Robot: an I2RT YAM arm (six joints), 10 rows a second.
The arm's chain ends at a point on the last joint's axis. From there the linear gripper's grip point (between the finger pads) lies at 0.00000 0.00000 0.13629 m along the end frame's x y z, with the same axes.
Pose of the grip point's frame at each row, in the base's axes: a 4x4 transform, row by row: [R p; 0 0 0 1], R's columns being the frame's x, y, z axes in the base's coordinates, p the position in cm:
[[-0.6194 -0.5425 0.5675 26.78], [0.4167 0.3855 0.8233 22.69], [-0.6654 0.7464 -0.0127 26.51], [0 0 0 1]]
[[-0.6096 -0.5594 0.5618 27.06], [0.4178 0.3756 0.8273 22.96], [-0.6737 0.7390 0.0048 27.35], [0 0 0 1]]
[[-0.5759 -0.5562 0.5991 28.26], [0.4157 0.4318 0.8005 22.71], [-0.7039 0.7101 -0.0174 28.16], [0 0 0 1]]
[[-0.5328 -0.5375 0.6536 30.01], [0.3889 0.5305 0.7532 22.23], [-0.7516 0.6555 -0.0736 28.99], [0 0 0 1]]
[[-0.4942 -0.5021 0.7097 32.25], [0.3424 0.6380 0.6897 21.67], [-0.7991 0.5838 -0.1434 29.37], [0 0 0 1]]
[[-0.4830 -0.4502 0.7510 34.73], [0.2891 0.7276 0.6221 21.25], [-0.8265 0.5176 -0.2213 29.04], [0 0 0 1]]
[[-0.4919 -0.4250 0.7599 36.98], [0.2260 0.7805 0.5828 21.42], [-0.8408 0.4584 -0.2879 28.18], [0 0 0 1]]
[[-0.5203 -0.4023 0.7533 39.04], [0.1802 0.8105 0.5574 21.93], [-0.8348 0.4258 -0.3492 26.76], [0 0 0 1]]
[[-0.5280 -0.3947 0.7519 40.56], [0.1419 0.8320 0.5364 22.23], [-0.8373 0.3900 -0.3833 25.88], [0 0 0 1]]
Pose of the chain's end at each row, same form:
[[-0.6194 -0.5425 0.5675 19.05], [0.4167 0.3855 0.8233 11.47], [-0.6654 0.7464 -0.0127 26.68], [0 0 0 1]]
[[-0.6096 -0.5594 0.5618 19.40], [0.4178 0.3756 0.8273 11.68], [-0.6737 0.7390 0.0048 27.28], [0 0 0 1]]
[[-0.5759 -0.5562 0.5991 20.09], [0.4157 0.4318 0.8005 11.80], [-0.7039 0.7101 -0.0174 28.40], [0 0 0 1]]
[[-0.5328 -0.5375 0.6536 21.10], [0.3889 0.5305 0.7532 11.96], [-0.7516 0.6555 -0.0736 29.99], [0 0 0 1]]
[[-0.4942 -0.5021 0.7097 22.58], [0.3424 0.6380 0.6897 12.27], [-0.7991 0.5838 -0.1434 31.32], [0 0 0 1]]
[[-0.4830 -0.4502 0.7510 24.49], [0.2891 0.7276 0.6221 12.77], [-0.8265 0.5176 -0.2213 32.06], [0 0 0 1]]
[[-0.4919 -0.4250 0.7599 26.62], [0.2260 0.7805 0.5828 13.48], [-0.8408 0.4584 -0.2879 32.10], [0 0 0 1]]
[[-0.5203 -0.4023 0.7533 28.77], [0.1802 0.8105 0.5574 14.33], [-0.8348 0.4258 -0.3492 31.52], [0 0 0 1]]
[[-0.5280 -0.3947 0.7519 30.31], [0.1419 0.8320 0.5364 14.92], [-0.8373 0.3900 -0.3833 31.10], [0 0 0 1]]

